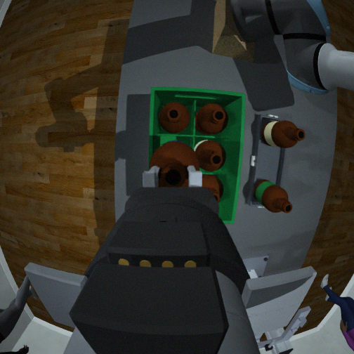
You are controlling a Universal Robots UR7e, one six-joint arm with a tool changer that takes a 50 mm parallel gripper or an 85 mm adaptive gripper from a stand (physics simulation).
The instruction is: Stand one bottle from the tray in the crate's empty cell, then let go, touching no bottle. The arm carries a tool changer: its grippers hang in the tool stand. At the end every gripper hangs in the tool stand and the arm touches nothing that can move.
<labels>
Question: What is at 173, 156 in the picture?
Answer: A brown bottle.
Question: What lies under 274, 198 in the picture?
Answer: A green-labelled bottle.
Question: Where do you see a cream-labelled bottle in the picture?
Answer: At 284, 133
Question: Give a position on a green-labelled bottle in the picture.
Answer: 174, 117
</labels>
